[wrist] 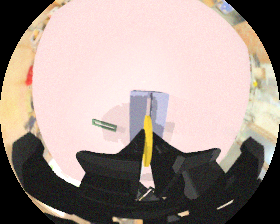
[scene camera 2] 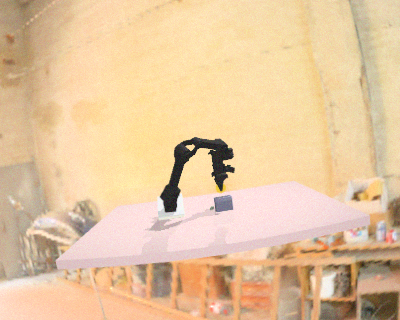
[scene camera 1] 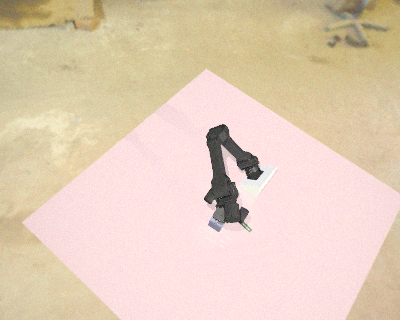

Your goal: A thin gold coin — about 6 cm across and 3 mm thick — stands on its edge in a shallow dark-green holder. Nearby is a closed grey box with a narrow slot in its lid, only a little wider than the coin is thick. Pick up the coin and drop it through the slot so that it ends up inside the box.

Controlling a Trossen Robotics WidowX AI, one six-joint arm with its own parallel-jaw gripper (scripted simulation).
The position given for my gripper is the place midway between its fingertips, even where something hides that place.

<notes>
My gripper [wrist: 145, 132] carries a gold coin.
</notes>
